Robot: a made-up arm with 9 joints. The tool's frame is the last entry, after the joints.
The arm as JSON. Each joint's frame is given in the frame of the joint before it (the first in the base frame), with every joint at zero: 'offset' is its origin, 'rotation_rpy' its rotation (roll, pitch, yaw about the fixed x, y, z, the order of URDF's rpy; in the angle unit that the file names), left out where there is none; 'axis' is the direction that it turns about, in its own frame. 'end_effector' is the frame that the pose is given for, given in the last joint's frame.
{
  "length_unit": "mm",
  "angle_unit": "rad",
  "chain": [
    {
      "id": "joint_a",
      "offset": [
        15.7,
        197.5,
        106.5
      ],
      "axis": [
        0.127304,
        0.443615,
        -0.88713
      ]
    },
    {
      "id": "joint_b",
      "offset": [
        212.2,
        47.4,
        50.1
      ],
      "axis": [
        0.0,
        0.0,
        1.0
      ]
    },
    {
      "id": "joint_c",
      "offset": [
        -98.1,
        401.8,
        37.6
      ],
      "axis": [
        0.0,
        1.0,
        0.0
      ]
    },
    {
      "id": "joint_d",
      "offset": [
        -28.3,
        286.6,
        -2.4
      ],
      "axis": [
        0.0,
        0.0,
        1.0
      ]
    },
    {
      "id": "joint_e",
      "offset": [
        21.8,
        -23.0,
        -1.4
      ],
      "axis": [
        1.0,
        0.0,
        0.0
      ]
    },
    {
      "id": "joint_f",
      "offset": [
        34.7,
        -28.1,
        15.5
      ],
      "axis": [
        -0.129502,
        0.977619,
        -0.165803
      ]
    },
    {
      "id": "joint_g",
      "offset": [
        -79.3,
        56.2,
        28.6
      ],
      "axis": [
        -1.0,
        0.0,
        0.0
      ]
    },
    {
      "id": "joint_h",
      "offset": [
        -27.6,
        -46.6,
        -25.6
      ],
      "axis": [
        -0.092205,
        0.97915,
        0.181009
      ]
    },
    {
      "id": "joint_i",
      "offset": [
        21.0,
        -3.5,
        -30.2
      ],
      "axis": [
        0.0,
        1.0,
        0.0
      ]
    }
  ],
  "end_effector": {
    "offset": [
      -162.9,
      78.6,
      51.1
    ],
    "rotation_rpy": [
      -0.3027,
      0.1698,
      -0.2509
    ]
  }
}
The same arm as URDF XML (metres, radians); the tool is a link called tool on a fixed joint. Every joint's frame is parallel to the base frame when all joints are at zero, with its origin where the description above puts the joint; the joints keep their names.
<robot name="arm">
<link name="base_link"/>
<link name="link1"/>
<link name="link2"/>
<link name="link3"/>
<link name="link4"/>
<link name="link5"/>
<link name="link6"/>
<link name="link7"/>
<link name="link8"/>
<link name="link9"/>
<link name="tool"/>
<joint name="joint_a" type="continuous"><parent link="base_link"/><child link="link1"/><origin xyz="0.0157 0.1975 0.1065" rpy="0 0 0"/><axis xyz="0.127304 0.443615 -0.88713"/></joint>
<joint name="joint_b" type="continuous"><parent link="link1"/><child link="link2"/><origin xyz="0.2122 0.0474 0.0501" rpy="0 0 0"/><axis xyz="0 0 1"/></joint>
<joint name="joint_c" type="continuous"><parent link="link2"/><child link="link3"/><origin xyz="-0.0981 0.4018 0.0376" rpy="0 0 0"/><axis xyz="0 1 0"/></joint>
<joint name="joint_d" type="continuous"><parent link="link3"/><child link="link4"/><origin xyz="-0.0283 0.2866 -0.0024" rpy="0 0 0"/><axis xyz="0 0 1"/></joint>
<joint name="joint_e" type="continuous"><parent link="link4"/><child link="link5"/><origin xyz="0.0218 -0.023 -0.0014" rpy="0 0 0"/><axis xyz="1 0 0"/></joint>
<joint name="joint_f" type="continuous"><parent link="link5"/><child link="link6"/><origin xyz="0.0347 -0.0281 0.0155" rpy="0 0 0"/><axis xyz="-0.129502 0.977619 -0.165803"/></joint>
<joint name="joint_g" type="continuous"><parent link="link6"/><child link="link7"/><origin xyz="-0.0793 0.0562 0.0286" rpy="0 0 0"/><axis xyz="-1 0 0"/></joint>
<joint name="joint_h" type="continuous"><parent link="link7"/><child link="link8"/><origin xyz="-0.0276 -0.0466 -0.0256" rpy="0 0 0"/><axis xyz="-0.092205 0.97915 0.181009"/></joint>
<joint name="joint_i" type="continuous"><parent link="link8"/><child link="link9"/><origin xyz="0.021 -0.0035 -0.0302" rpy="0 0 0"/><axis xyz="0 1 0"/></joint>
<joint name="tool_joint" type="fixed"><parent link="link9"/><child link="tool"/><origin xyz="-0.1629 0.0786 0.0511" rpy="-0.3027 0.1698 -0.2509"/></joint>
</robot>

